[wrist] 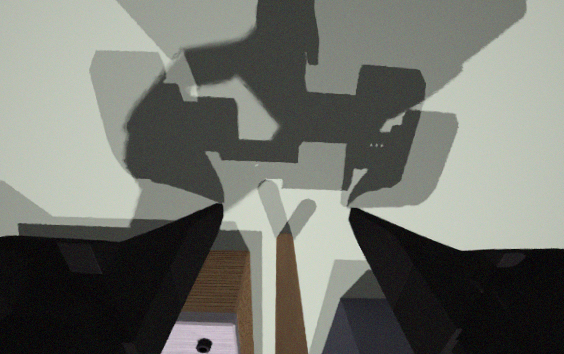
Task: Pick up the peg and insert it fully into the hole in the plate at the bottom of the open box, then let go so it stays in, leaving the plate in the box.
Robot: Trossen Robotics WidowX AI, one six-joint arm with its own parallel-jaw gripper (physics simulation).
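Places are measured from the arm's base along level axes (x ahead, y left, z up), in metres.
Where they show: gripper, between the fingertips: [287,211].
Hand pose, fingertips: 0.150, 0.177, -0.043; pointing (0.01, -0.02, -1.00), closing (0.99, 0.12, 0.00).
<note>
Things, the pixels of their top centre, and the offset from my fingertips, as dx, dy, dz. "spot": a spot on its surface instead.
- peg, a spot on its surface: [290,295] spot: +0.004, -0.025, +0.041
- dark blue-grey box, a spot on its surface: [367,325] spot: +0.088, -0.093, +0.015
The peg [290,295] is brown and stands upright on the pale surface, low in the middle of the wrist view; its foot shows and its top runs out of the lower edge. My gripper [287,211] is open, one black finger on each side of the peg, with a space between the peg and each finger. The peg is not gripped. The dark blue-grey box [367,325] shows in part at the lower right, partly behind the right finger. The plate inside it and its hole do not show.
A wooden block [223,280] with a pale pinkish top plate [217,332] and a dark round screw hole stands to the left of the peg, partly behind the left finger. Large shadows of the arm and gripper fall across the surface beyond.
</note>
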